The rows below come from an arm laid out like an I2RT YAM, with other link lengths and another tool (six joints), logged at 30 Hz.
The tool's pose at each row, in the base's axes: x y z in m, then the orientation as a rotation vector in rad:
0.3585 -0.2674 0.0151 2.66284 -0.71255 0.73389
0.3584 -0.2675 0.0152 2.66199 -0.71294 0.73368
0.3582 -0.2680 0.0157 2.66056 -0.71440 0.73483
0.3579 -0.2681 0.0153 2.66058 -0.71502 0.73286
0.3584 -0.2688 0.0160 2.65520 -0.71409 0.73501
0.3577 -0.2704 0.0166 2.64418 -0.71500 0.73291
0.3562 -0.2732 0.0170 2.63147 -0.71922 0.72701
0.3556 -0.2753 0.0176 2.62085 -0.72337 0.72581
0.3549 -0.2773 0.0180 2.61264 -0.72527 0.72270
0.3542 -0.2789 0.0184 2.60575 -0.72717 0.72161
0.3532 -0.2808 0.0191 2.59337 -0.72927 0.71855
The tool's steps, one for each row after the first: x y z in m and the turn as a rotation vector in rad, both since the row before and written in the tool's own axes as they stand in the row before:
0.0000 0.0002 -0.0001 -0.00082 0.00015 0.00020
0.0003 0.0006 -0.0003 -0.00077 0.00100 0.00114
-0.0004 0.0002 0.0003 -0.00073 -0.00125 0.00012
0.0010 0.0004 -0.0001 -0.00395 0.00348 -0.00054
0.0004 0.0018 -0.0001 -0.01052 0.00290 -0.00018
0.0002 0.0032 0.0002 -0.01339 0.00079 0.00147
0.0007 0.0022 0.0002 -0.00971 0.00273 0.00233
0.0005 0.0021 0.0003 -0.00840 0.00105 0.00052
0.0003 0.0018 0.0001 -0.00644 0.00172 0.00093
0.0004 0.0022 -0.0001 -0.01205 0.00267 0.00056

